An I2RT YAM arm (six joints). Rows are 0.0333 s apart.
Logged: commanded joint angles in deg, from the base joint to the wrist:
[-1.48 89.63 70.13 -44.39 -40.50 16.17]
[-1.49 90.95 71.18 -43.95 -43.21 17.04]
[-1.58 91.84 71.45 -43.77 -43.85 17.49]
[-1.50 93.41 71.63 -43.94 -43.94 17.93]
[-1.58 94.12 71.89 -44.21 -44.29 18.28]
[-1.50 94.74 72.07 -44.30 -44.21 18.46]
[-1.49 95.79 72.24 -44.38 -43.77 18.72]
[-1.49 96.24 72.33 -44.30 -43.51 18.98]
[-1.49 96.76 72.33 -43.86 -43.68 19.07]
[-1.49 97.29 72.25 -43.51 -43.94 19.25]
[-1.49 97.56 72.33 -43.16 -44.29 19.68]
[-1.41 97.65 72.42 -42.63 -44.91 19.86]
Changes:
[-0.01 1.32 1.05 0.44 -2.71 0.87]
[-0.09 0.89 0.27 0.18 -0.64 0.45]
[0.08 1.57 0.18 -0.17 -0.09 0.44]
[-0.08 0.71 0.26 -0.27 -0.35 0.35]
[0.08 0.62 0.18 -0.09 0.08 0.18]
[0.01 1.05 0.17 -0.08 0.44 0.26]
[0.00 0.45 0.09 0.08 0.26 0.26]
[0.00 0.52 0.00 0.44 -0.17 0.09]
[0.00 0.53 -0.08 0.35 -0.26 0.18]
[0.00 0.27 0.08 0.35 -0.35 0.43]
[0.08 0.09 0.09 0.53 -0.62 0.18]

